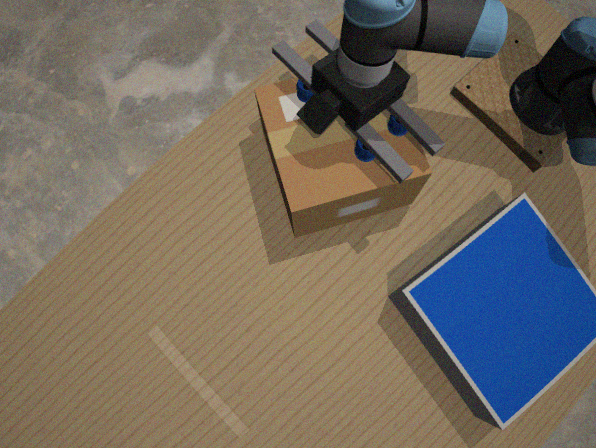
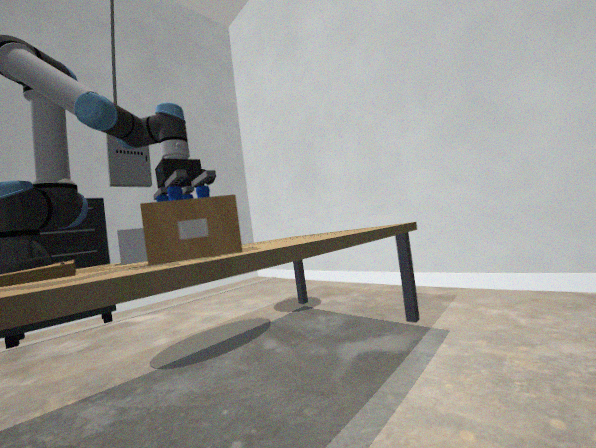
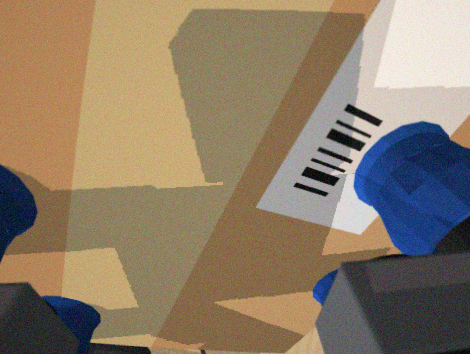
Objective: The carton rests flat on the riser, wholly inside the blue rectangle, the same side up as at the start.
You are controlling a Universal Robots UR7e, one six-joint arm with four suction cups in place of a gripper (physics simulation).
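Note:
The brown carton (image 1: 323,182) (image 2: 207,240) (image 3: 146,105) stands flat on the wooden table (image 1: 207,289) (image 2: 318,242), its barcode label (image 3: 335,154) facing up. My suction gripper (image 1: 354,116) (image 2: 182,192) sits right on the carton's top, and its blue cups (image 1: 364,152) (image 3: 384,186) touch the cardboard. The riser (image 1: 425,338) with the blue rectangle (image 1: 474,311) stands at the right of the table, apart from the carton, with nothing on it.
A wooden mount plate (image 1: 492,89) lies at the table's back right. A pale tape strip (image 1: 194,378) marks the table at the front left. A dark cabinet (image 2: 92,231) and a grey wall box (image 2: 129,166) stand behind the table.

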